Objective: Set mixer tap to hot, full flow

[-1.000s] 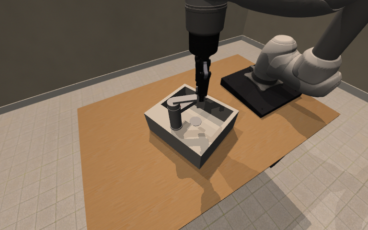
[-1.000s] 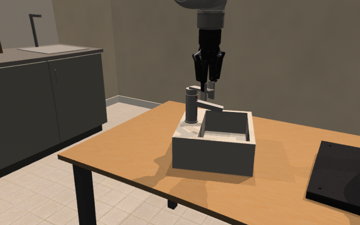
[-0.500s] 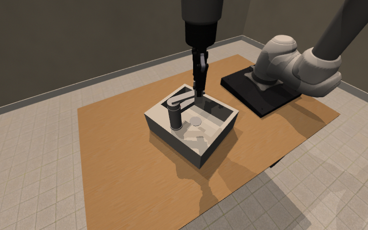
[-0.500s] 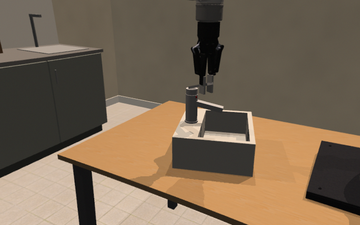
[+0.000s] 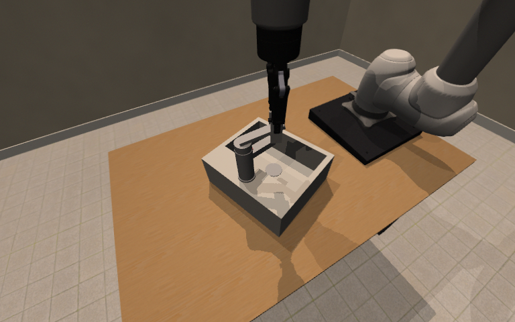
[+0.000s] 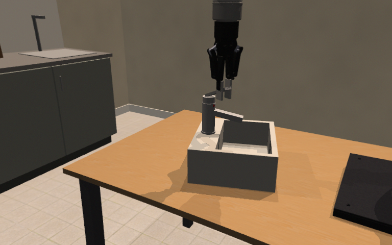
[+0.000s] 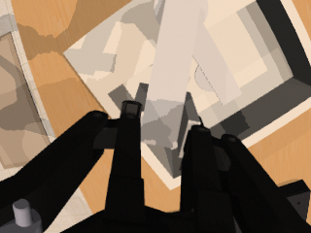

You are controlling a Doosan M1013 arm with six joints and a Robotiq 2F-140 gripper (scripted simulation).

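Now: the flat lever 30 mm ahead of my hand, 20 mm below it and 10 mm to the right of it. Also, from my hand: grey mixer tap 70 mm below, 60 mm ahead, 30 mm to the right; then square sink basin 270 mm below, 80 mm to the right, 30 mm behind.
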